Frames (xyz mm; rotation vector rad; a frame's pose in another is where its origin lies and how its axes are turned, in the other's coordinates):
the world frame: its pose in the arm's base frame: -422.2 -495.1 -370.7 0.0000 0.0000 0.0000
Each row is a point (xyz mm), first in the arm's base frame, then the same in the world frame.
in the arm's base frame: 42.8 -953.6 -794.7
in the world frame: 465.0 -458.5 -424.0
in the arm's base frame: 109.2 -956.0 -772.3
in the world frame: 531.4 -460.9 -401.6
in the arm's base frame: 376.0 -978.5 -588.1
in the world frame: 798.2 -483.4 -217.4
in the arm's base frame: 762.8 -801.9 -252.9
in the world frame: 1185.0 -306.8 117.8
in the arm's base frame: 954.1 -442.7 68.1
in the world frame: 1376.3 52.4 438.8
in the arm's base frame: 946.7 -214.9 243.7
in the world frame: 1368.9 280.2 614.4
